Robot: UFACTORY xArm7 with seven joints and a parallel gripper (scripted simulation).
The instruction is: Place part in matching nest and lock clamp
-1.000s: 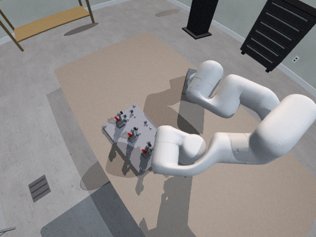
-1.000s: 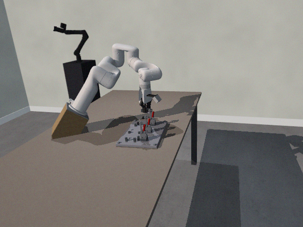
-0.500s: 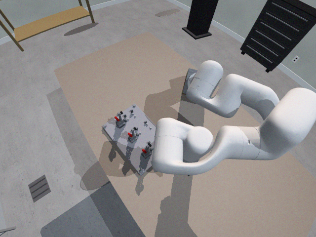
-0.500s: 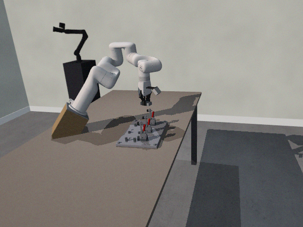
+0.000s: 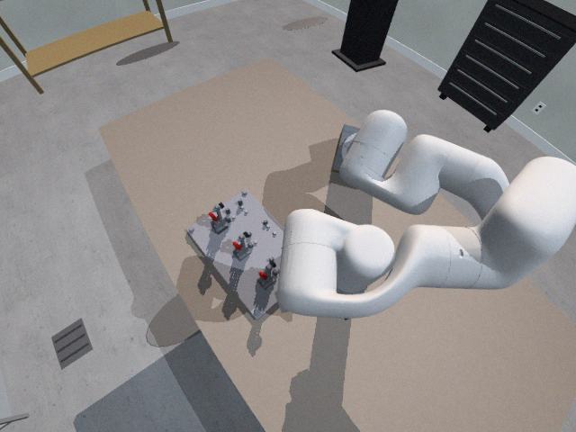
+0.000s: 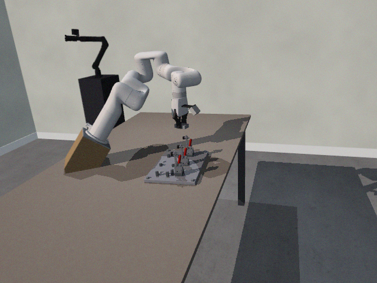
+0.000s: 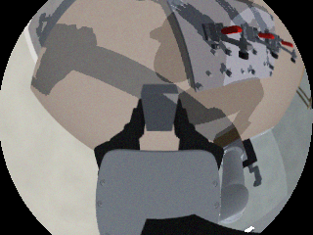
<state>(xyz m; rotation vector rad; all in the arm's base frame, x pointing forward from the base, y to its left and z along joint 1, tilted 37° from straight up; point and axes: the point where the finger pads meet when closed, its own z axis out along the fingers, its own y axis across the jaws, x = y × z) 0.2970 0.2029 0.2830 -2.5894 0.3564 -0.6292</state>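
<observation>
The grey block part lies 1 cm below my hand. The rest, counted from my hand: grey fixture plate: 9 cm ahead, 24 cm to the right, 13 cm below.
</observation>
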